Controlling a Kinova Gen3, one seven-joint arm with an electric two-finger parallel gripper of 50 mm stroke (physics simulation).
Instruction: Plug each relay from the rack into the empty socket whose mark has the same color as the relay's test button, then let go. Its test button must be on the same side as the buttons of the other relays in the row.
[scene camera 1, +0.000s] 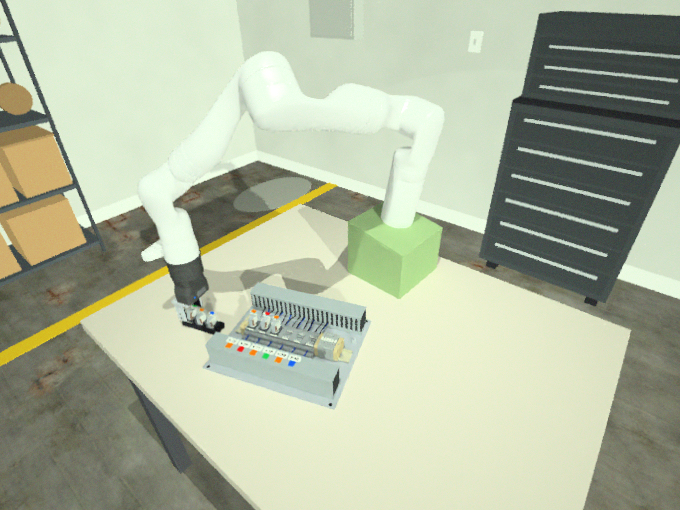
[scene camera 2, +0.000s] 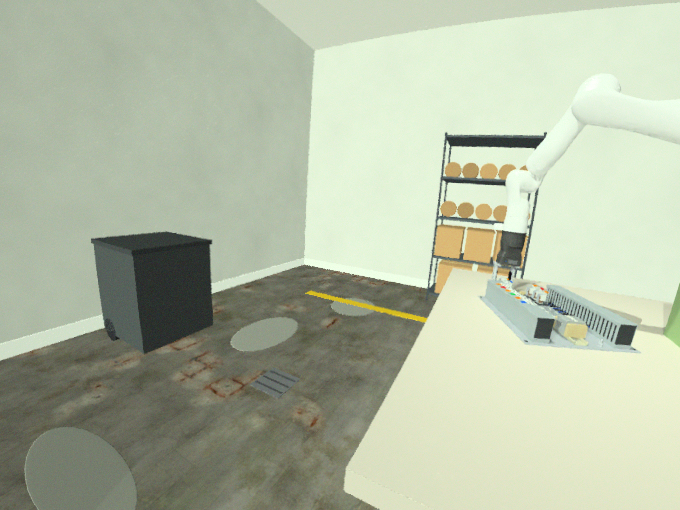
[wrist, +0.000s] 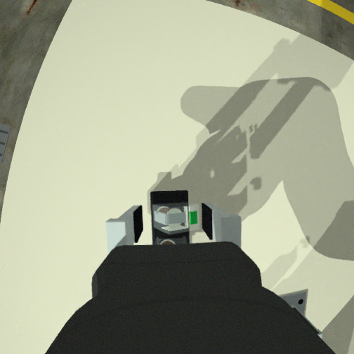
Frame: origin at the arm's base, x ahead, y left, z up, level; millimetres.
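Seen in the pictures: gripper, fingertip midpoint: (scene camera 1: 191, 312) (scene camera 2: 501, 280); arm's base at its link origin: (scene camera 1: 396, 218).
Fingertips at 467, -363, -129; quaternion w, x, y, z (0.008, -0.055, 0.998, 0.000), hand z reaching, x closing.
Note:
Pixels of each thing's top centre, then the offset from my fingertips to it, as dx, dy, dz. "spot": a spot on its surface instead.
- black rack at its top centre: (scene camera 1: 201, 319) -1, +33, -10
- green-button relay at its top centre: (scene camera 1: 189, 307) +0, +0, +18
- orange-button relay at its top centre: (scene camera 1: 199, 311) -2, +33, +16
- blue-button relay at its top centre: (scene camera 1: 210, 314) -5, +65, +16
- front duct at a spot on its surface: (scene camera 1: 274, 370) spot: +57, +303, +11
- back duct at its top centre: (scene camera 1: 306, 298) (scene camera 2: 584, 301) -150, +253, +30
The black rack (scene camera 1: 202, 328) (wrist: 169, 196) holds a green-button relay (scene camera 1: 191, 314) (wrist: 170, 216), an orange-button relay (scene camera 1: 201, 317) and a blue-button relay (scene camera 1: 212, 320). My gripper (scene camera 1: 188, 310) (scene camera 2: 502, 272) (wrist: 172, 216) is open, with its fingers on either side of the green-button relay, apart from it in the wrist view. The panel row holds several relays (scene camera 1: 265, 322) (scene camera 2: 537, 293) with orange, red and orange buttons toward the slotted back duct. Empty sockets (scene camera 1: 299, 336) sit beside them; the last three marks are green (scene camera 1: 265, 356), orange (scene camera 1: 278, 360) and blue (scene camera 1: 291, 363).
The front duct (scene camera 1: 274, 370) (scene camera 2: 516, 312) and back duct (scene camera 1: 307, 308) flank the row. Beige blocks (scene camera 1: 329, 346) stand at its far end. The rack stands close to the panel's left end. The green arm base (scene camera 1: 392, 258) is behind the panel.

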